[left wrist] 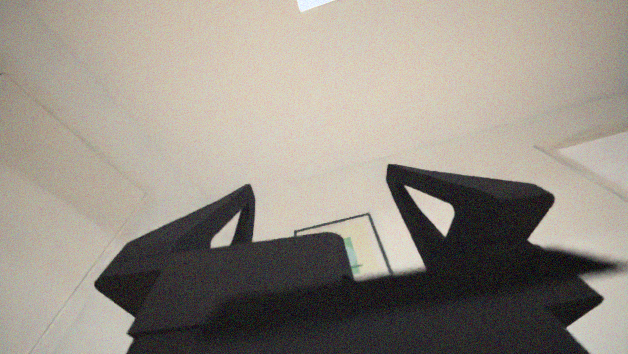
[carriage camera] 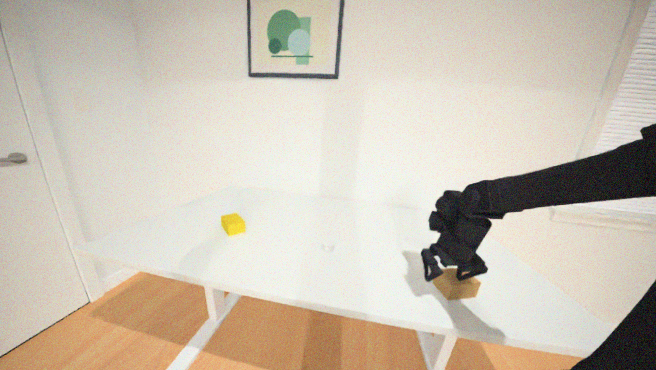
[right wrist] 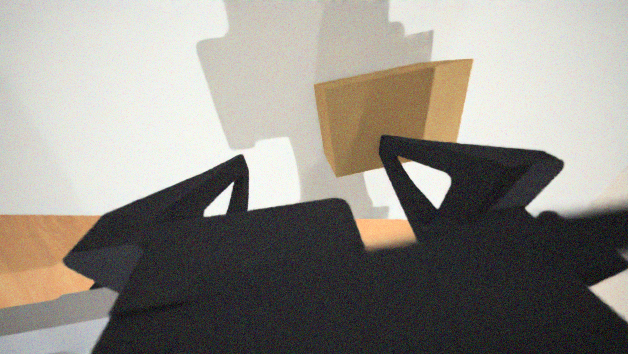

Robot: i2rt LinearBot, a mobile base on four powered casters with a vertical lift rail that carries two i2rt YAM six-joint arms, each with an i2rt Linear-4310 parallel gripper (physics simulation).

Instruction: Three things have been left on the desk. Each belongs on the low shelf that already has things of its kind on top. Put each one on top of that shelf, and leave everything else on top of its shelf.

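Places are measured from the left arm's base along level axes (x ahead, y left, z up), in centimetres.
Pixels of known places: left gripper, between the fingertips: point(left wrist: 320, 181); right gripper, between the fingertips: point(carriage camera: 442, 279) point(right wrist: 314, 152).
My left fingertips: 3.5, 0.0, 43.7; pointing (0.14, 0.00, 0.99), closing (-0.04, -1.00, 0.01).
Observation:
For each thing: its top centre in the pictures, then the offset to it from my left fingertips, as dx, dy, dz. Level surfaces: height alone.
- tan-brown block, centre of its top: point(right wrist: 397, 124) point(carriage camera: 458, 275) +27.7, -73.5, -37.3
- white desk, height of its surface: dz -42.4
- yellow block, centre of its top: point(carriage camera: 232, 218) +55.5, +0.6, -37.8
- small whitish thing, centre of its top: point(carriage camera: 329, 242) +45.6, -38.3, -39.9
- wooden floor, height of its surface: dz -114.3
A tan-brown block point(carriage camera: 457, 289) point(right wrist: 379, 115) lies on the white desk point(carriage camera: 280, 270) near its front right part in the carriage view. A yellow block point(carriage camera: 233, 224) lies on the desk's left part. A small whitish thing point(carriage camera: 328, 247), too faint to make out, is at the desk's middle. My right gripper point(carriage camera: 447, 278) point(right wrist: 314, 152) is open and empty, just above the tan block; in the right wrist view the block lies beyond the fingers, towards the right finger. My left gripper point(left wrist: 320, 181) is open and empty, facing the wall and ceiling. The low shelves do not show.
The desk's white legs point(carriage camera: 215, 301) stand on a wooden floor point(carriage camera: 270, 330). A wall with a framed picture point(carriage camera: 325, 67) is behind the desk, a door point(carriage camera: 35, 240) at the left and a window blind point(carriage camera: 631, 100) at the right.

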